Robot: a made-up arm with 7 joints.
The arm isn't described. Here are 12 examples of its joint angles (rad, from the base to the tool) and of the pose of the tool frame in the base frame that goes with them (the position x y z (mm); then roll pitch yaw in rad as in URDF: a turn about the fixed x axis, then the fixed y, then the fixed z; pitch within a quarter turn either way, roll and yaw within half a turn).
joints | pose
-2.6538 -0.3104 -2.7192 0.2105 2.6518 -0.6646 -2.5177 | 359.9 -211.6 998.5 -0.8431 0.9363 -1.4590
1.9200 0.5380 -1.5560 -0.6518 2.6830 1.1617 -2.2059 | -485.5 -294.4 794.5 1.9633 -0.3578 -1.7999
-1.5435 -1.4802 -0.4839 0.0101 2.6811 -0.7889 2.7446 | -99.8 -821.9 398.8 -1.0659 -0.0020 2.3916
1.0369 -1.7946 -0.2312 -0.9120 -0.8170 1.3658 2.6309 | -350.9 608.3 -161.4 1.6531 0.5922 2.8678
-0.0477 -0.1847 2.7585 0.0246 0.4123 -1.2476 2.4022 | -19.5 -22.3 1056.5 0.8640 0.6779 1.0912
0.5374 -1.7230 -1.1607 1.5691 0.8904 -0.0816 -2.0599 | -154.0 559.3 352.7 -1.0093 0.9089 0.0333
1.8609 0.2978 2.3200 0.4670 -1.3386 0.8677 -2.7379 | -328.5 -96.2 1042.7 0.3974 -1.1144 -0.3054
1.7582 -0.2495 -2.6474 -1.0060 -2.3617 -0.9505 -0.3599 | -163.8 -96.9 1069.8 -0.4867 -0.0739 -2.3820
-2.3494 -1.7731 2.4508 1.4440 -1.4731 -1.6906 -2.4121 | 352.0 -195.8 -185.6 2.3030 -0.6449 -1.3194
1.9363 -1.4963 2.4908 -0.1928 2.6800 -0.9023 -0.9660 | 239.9 860.5 305.0 -1.7847 0.4986 0.2190
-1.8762 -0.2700 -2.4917 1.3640 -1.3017 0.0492 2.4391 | -111.9 -517.3 632.5 -1.6025 0.2721 2.8494
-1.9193 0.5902 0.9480 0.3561 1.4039 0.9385 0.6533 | 73.0 507.8 942.7 -0.8232 -0.1386 -1.4769
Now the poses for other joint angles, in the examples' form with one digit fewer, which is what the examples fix.
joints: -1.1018 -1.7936 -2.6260 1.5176 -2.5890 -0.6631 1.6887
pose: -291 -112 -211 -2.026 0.217 0.283
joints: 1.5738 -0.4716 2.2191 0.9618 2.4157 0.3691 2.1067
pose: -324 534 796 1.026 -0.631 -2.415
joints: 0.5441 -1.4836 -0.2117 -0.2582 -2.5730 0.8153 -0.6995
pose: -693 419 98 3.054 0.661 -1.053
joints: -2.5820 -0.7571 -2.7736 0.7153 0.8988 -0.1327 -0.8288
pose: 569 -480 595 -1.068 1.186 -1.776
